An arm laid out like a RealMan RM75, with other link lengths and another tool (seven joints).
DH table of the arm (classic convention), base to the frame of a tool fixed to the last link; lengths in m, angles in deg. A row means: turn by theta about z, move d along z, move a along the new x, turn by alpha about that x. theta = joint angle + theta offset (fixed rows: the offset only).
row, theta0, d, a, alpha
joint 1, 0, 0.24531, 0, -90
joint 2, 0, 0, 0, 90
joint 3, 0, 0.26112, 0, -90
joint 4, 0, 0, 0, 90
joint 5, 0, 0.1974, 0, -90
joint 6, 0, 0, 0, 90
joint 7, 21.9, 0.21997, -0.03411, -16.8
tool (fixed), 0, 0.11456, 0, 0
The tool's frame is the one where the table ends.
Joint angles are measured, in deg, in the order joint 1, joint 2, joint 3, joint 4, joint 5, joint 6, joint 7. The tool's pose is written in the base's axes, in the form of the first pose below.
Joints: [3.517 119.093 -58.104 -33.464 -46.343 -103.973 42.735]
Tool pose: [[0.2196 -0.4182 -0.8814], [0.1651 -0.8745 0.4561], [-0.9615 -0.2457 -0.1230]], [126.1 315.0 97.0]
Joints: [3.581 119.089 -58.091 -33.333 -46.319 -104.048 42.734]
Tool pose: [[0.2181 -0.4181 -0.8818], [0.1649 -0.8748 0.4555], [-0.9619 -0.2447 -0.1218]], [126.1 315.0 97.0]
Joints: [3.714 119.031 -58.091 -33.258 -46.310 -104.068 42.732]
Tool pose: [[0.2180 -0.4166 -0.8826], [0.1649 -0.8756 0.4540], [-0.9619 -0.2445 -0.1222]], [125.7 315.3 97.1]
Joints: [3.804 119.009 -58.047 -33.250 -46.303 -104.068 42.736]
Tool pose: [[0.2180 -0.4156 -0.8830], [0.1658 -0.8759 0.4532], [-0.9618 -0.2452 -0.1220]], [125.4 315.6 97.4]
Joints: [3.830 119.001 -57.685 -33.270 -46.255 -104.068 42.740]
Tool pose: [[0.2179 -0.4179 -0.8820], [0.1714 -0.8733 0.4561], [-0.9608 -0.2505 -0.1187]], [126.2 316.1 99.4]
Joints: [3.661 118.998 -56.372 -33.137 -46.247 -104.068 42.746]
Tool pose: [[0.2182 -0.4323 -0.8749], [0.1862 -0.8616 0.4721], [-0.9580 -0.2659 -0.1076]], [130.9 317.3 105.5]
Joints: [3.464 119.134 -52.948 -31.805 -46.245 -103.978 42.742]
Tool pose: [[0.2109 -0.4801 -0.8515], [0.2153 -0.8268 0.5196], [-0.9535 -0.2929 -0.0710]], [145.9 321.5 119.3]
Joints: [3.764 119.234 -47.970 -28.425 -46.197 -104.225 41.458]
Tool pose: [[0.2038 -0.5472 -0.8118], [0.2635 -0.7679 0.5838], [-0.9429 -0.3329 -0.0123]], [168.5 326.2 137.2]
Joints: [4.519 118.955 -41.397 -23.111 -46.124 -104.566 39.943]
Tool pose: [[0.1902 -0.6337 -0.7499], [0.3206 -0.6818 0.6575], [-0.9279 -0.3655 0.0735]], [200.1 330.0 160.6]
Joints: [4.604 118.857 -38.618 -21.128 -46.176 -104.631 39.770]
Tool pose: [[0.1812 -0.6696 -0.7203], [0.3413 -0.6440 0.6846], [-0.9223 -0.3699 0.1119]], [214.1 329.6 170.5]
